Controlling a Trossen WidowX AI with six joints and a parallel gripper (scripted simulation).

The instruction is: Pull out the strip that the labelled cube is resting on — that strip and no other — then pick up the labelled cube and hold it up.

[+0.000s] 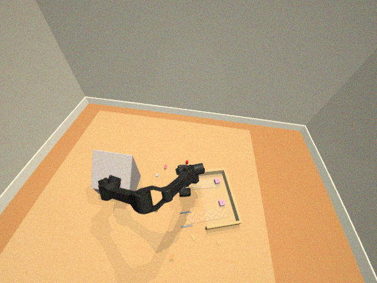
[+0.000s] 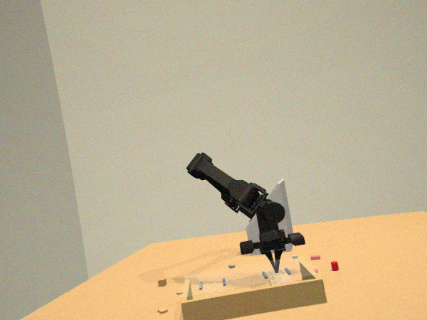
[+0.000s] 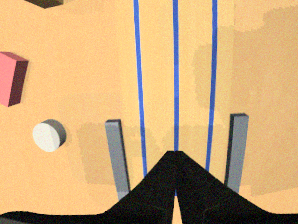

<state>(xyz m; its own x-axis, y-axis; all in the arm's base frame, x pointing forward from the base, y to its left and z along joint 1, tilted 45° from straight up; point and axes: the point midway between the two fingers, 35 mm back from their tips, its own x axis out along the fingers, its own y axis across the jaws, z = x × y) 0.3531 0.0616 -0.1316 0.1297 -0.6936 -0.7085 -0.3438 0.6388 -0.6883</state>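
The strip lies 90 mm ahead of my gripper tip and 30 mm to the left of it.
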